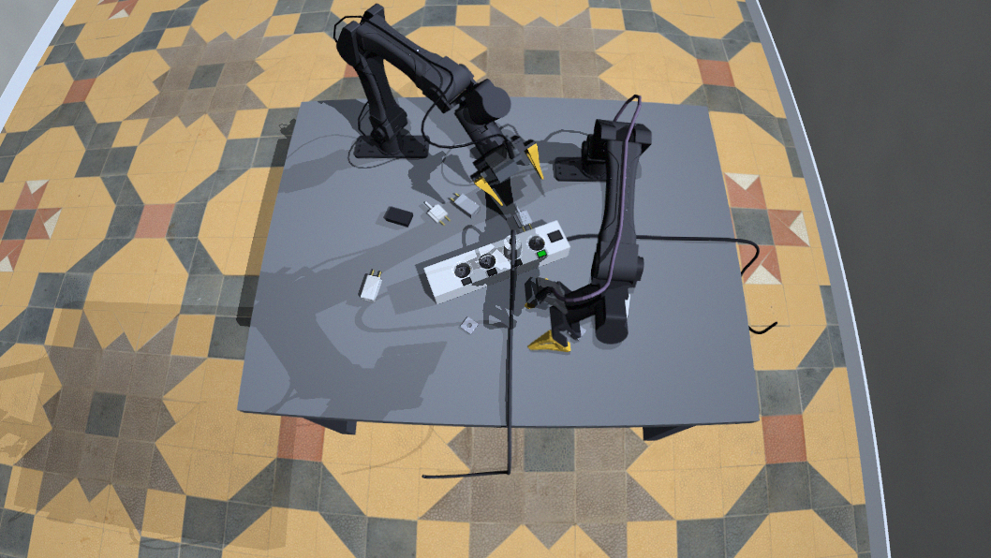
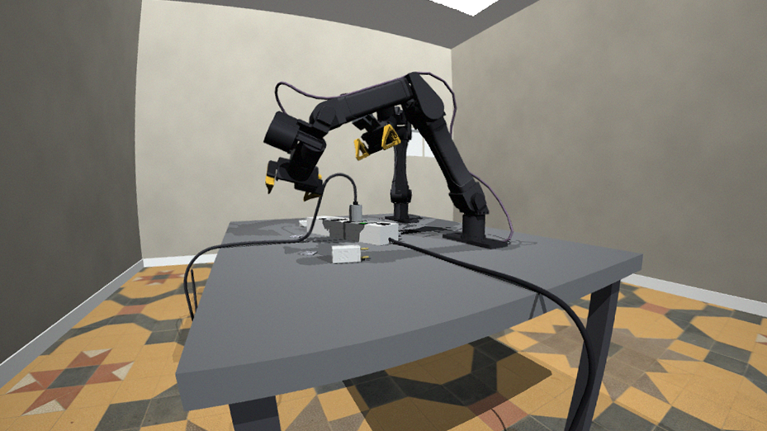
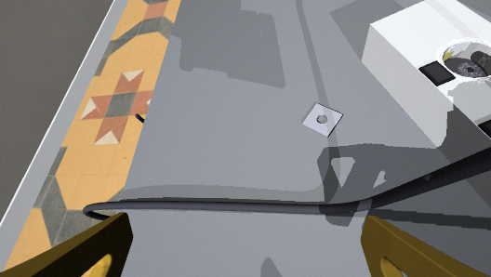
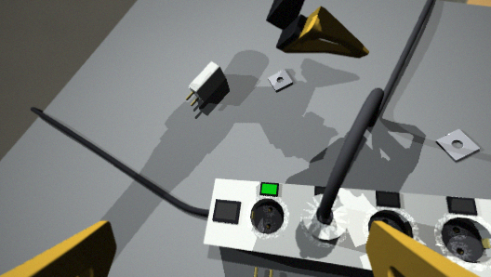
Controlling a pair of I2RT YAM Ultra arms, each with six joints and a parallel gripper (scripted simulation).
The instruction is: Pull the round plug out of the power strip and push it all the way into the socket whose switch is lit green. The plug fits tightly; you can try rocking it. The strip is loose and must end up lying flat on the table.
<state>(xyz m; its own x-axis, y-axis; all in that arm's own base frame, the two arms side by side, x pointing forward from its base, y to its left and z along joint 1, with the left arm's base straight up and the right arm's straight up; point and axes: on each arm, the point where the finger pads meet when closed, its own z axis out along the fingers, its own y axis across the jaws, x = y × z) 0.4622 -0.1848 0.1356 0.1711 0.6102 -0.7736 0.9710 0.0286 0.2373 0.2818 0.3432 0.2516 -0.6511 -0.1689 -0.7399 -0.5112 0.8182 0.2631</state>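
Observation:
The round plug is 200 mm behind my left hand, 70 mm below it and 60 mm to the right of it. Also, from my left hand: dark block (350 mm to the right, 270 mm behind, 130 mm below); grey plug (310 mm behind, 130 mm below, 50 mm to the right).

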